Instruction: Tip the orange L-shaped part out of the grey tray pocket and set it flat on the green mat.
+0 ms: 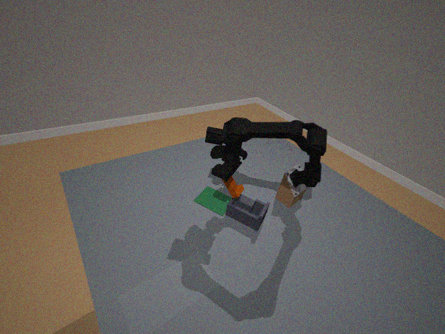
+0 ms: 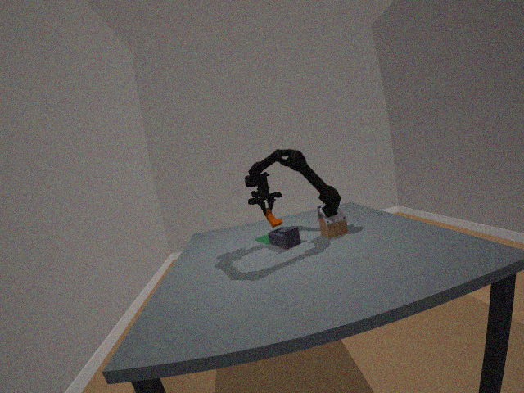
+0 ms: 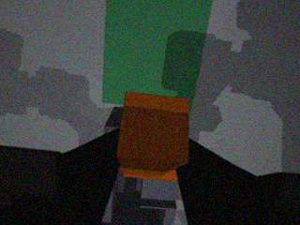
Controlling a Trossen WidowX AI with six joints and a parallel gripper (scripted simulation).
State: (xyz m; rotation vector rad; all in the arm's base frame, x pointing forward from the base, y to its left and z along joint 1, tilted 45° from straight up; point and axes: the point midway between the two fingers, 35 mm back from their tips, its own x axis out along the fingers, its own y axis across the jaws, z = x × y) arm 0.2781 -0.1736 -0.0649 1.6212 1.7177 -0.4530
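Right now the green mat is 17 cm below my gripper tip, 4 cm to the right of it and 1 cm ahead of it. Round my gripper tip: orange L-shaped part (3 cm below, 2 cm to the left, 2 cm behind).
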